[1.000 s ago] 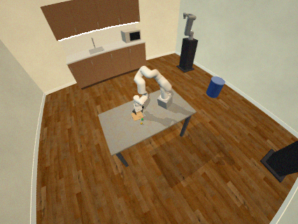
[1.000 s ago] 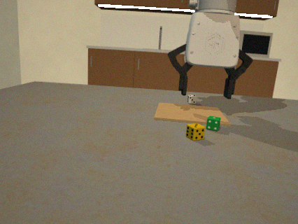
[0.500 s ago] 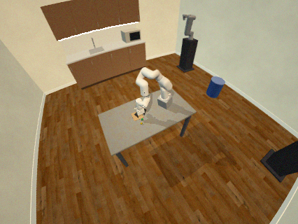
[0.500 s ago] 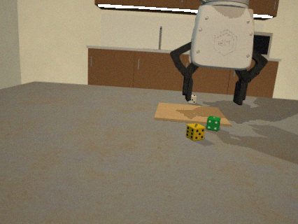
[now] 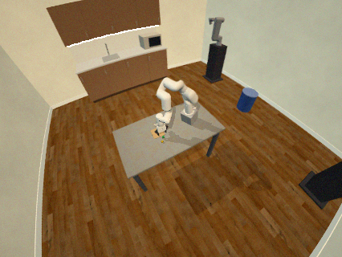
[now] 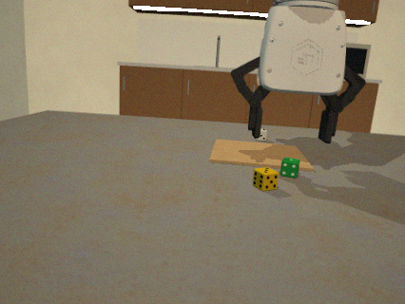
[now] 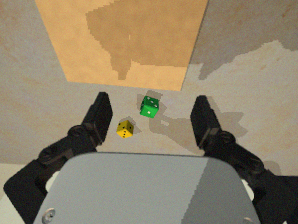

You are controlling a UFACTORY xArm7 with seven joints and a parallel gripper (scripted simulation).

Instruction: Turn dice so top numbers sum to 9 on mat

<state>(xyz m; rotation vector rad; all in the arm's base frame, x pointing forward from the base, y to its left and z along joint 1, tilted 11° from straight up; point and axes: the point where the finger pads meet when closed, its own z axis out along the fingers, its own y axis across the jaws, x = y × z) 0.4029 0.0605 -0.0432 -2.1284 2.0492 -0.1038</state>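
Right now my hand is 3 cm to the right of the green die and 4 cm above it. From my hand the other things lie so: tan mat 3 cm ahead, 6 cm to the right, 5 cm below; white die 2 cm ahead, 18 cm to the right, 4 cm below; yellow die 4 cm ahead, 9 cm to the left, 4 cm below.
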